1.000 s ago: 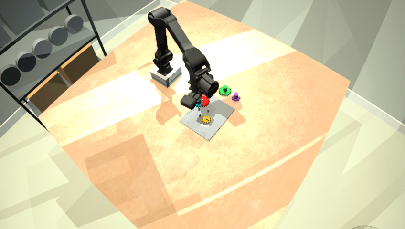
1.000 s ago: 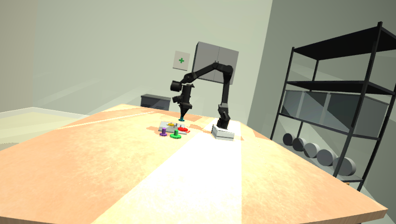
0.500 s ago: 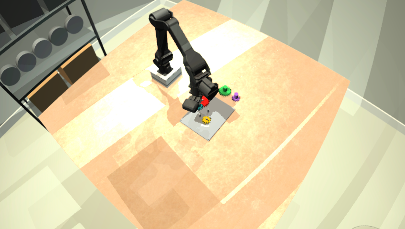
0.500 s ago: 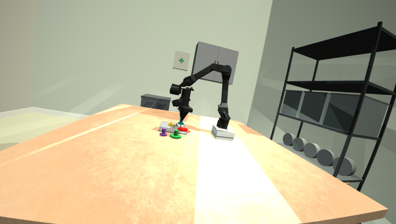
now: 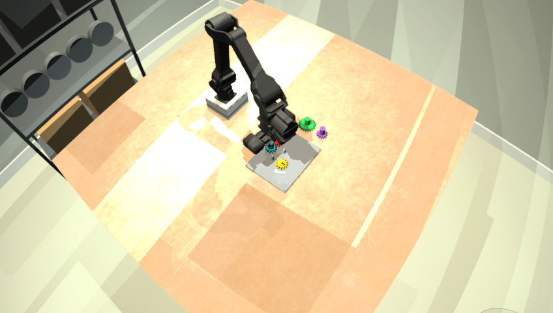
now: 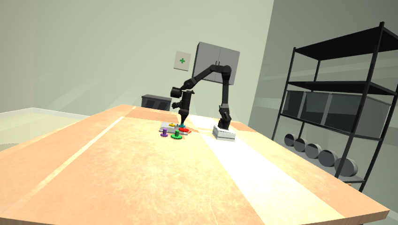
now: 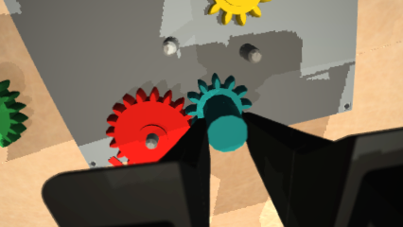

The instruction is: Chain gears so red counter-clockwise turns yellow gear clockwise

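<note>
My gripper tip is now 1 cm past the red gear, 5 cm to the right of it and 3 cm above it. From my gripper tip the other things lie so: yellow gear 6 cm ahead, 2 cm to the right, 3 cm below; grey board 5 cm ahead, 4 cm below; teal gear 1 cm below.
</note>
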